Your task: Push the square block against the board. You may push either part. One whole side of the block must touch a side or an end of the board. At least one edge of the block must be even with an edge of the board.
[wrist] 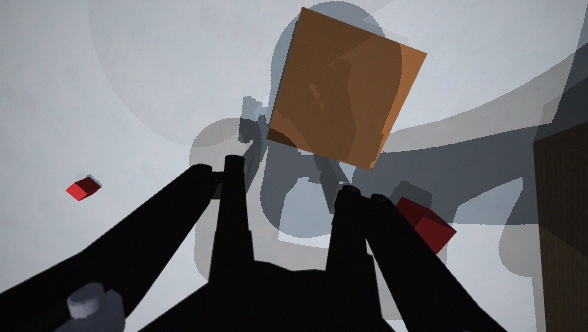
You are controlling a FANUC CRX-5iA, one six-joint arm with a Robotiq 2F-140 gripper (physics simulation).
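Places are measured from the arm's base along level axes (x ahead, y left, z up), in centimetres.
Pixels of known places: gripper, fingertip midpoint: (291, 160).
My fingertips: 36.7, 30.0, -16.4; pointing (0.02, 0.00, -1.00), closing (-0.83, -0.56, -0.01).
Note:
Behind a point stands the place of what it marks, as x, y, z.
The orange-brown square block (345, 90) {38.2, 22.1, -14.6} lies flat on the pale table in the upper middle of the wrist view, turned at an angle to the view. Shadows fall across its top. My gripper (291, 160) {36.7, 30.0, -16.4} is partly open, with nothing between its fingers. Its fingertips show just below the block's lower side in the view; whether the right one touches the block is hard to tell. The board does not show in this view.
A small red cube (81, 189) {50.2, 47.9, -15.9} lies at the left. A larger-looking red cube (427, 225) {23.4, 24.7, -13.5} lies right of the fingers, partly hidden by the right finger linkage. A dark brown wooden structure (565, 200) {15.0, 13.3, -14.9} stands at the right edge. Arm shadows cover much of the table.

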